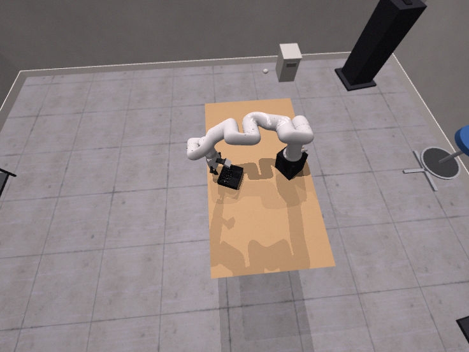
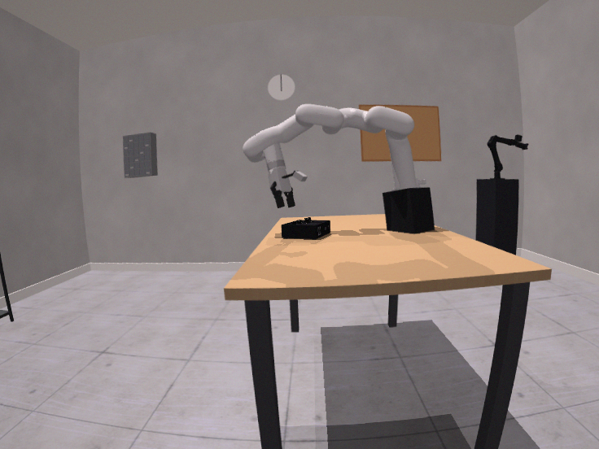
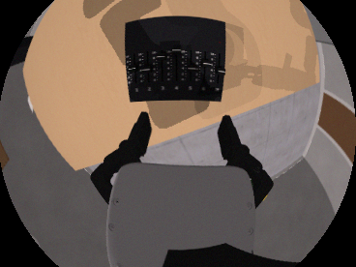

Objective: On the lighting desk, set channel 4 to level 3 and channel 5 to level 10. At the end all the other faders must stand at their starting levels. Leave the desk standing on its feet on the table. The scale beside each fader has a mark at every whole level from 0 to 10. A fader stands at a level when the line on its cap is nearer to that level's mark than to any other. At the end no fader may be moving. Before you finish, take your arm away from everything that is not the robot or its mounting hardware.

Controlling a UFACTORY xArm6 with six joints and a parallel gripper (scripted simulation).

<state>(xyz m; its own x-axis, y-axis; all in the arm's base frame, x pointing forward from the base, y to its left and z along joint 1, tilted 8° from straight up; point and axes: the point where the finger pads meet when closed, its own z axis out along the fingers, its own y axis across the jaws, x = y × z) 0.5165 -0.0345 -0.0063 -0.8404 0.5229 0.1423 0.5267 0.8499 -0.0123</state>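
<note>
Right now my hand is 80 mm past the fader cap, 60 mm above it and 40 mm to the right of it.
</note>
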